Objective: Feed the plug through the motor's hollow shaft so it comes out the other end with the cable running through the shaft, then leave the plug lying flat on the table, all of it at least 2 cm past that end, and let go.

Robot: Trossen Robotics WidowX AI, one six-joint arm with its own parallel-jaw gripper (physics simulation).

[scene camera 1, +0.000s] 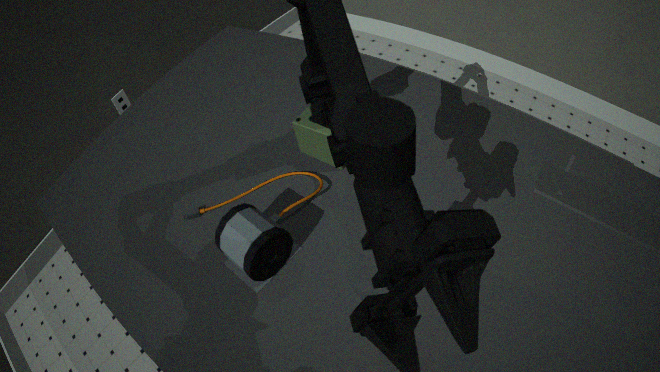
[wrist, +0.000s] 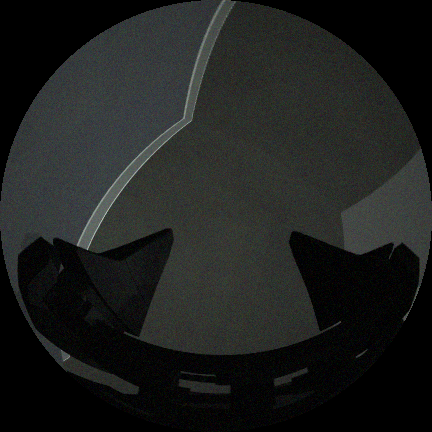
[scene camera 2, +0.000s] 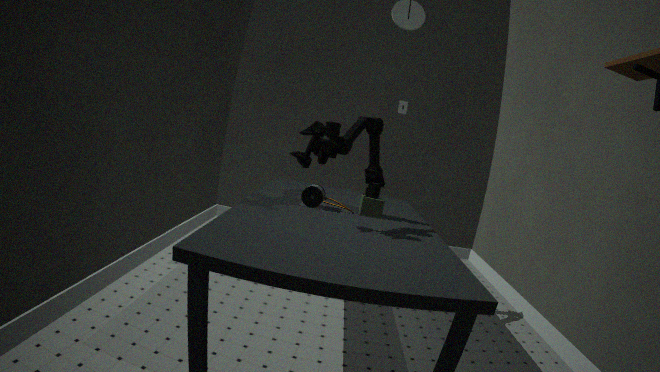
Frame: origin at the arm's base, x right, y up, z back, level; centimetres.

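Seen in the pictures: gripper, fingertip midpoint: (scene camera 1: pixel 440 368) (wrist: pixel 233 236) (scene camera 2: pixel 295 143); arm's base, link origin: (scene camera 2: pixel 372 197).
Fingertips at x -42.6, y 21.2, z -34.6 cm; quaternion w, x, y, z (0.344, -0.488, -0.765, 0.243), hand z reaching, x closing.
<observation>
Pixels of each thing's top centre, then the offset from my fingertips to it. "spot": a spot on its surface instead. Level surfaces: height alone.
- motor, top centre: (scene camera 1: pixel 245 226) (scene camera 2: pixel 315 185) dy -20.0, dx +38.1, dz +6.5 cm
- plug, surface spot: (scene camera 1: pixel 201 210) spot: dy -29.1, dx +55.6, dz +5.8 cm
- dark table, surface height: dy -30.2 cm
The motor (scene camera 1: pixel 247 239) (scene camera 2: pixel 313 196) is a pale grey cylinder with black ends, lying on its side on the table. One dark end face shows; its shaft opening is too dark to make out. The orange cable (scene camera 1: pixel 300 173) (scene camera 2: pixel 338 203) curves in a loop behind the motor, outside it. The cable's left end carries a small dark tip, which looks like the plug (scene camera 1: pixel 201 210), left of the motor. The cable's other end stops close behind the motor, where detail is dim. My gripper (scene camera 1: pixel 440 361) (scene camera 2: pixel 297 143) (wrist: pixel 233 236) is open and empty, high above the table and apart from motor and cable.
A green block (scene camera 1: pixel 316 142) (scene camera 2: pixel 372 206) stands at the arm's base, behind the cable loop. The dark table (scene camera 1: pixel 190 105) (scene camera 2: pixel 320 250) has edges near the pale tiled floor (scene camera 1: pixel 50 320) (scene camera 2: pixel 270 320). The wrist view faces walls and pale trim.
</observation>
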